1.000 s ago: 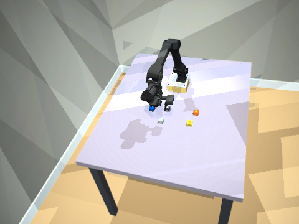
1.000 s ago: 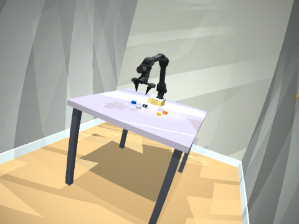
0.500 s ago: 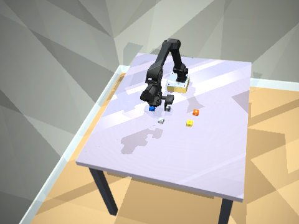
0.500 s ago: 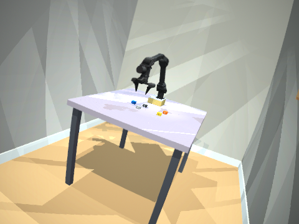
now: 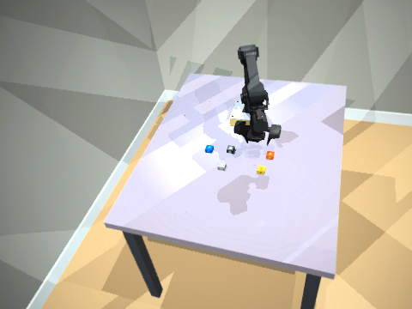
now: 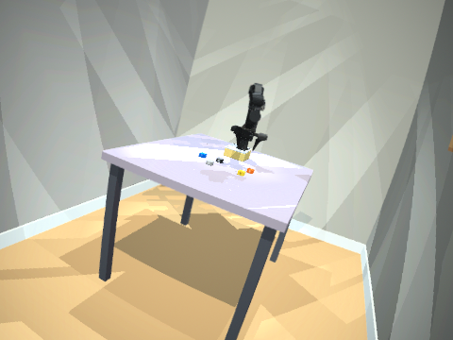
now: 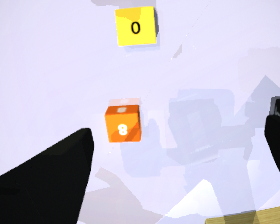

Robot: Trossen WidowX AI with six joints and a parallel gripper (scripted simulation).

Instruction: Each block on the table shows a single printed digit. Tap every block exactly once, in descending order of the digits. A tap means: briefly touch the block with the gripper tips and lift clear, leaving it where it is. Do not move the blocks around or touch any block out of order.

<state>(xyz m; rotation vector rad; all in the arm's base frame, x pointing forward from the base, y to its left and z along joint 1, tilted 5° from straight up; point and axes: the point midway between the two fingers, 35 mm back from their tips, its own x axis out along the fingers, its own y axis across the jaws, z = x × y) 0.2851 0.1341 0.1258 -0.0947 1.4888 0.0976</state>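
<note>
The orange block is 120 mm below my gripper tip, 60 mm behind it and 40 mm to the left of it. Round my gripper tip: blue block: 240 mm to the right, 120 mm below, 10 mm behind; then dark grey block: 140 mm to the right, 120 mm below, 40 mm behind; then yellow block: 120 mm below, 40 mm ahead, 30 mm to the left.
</note>
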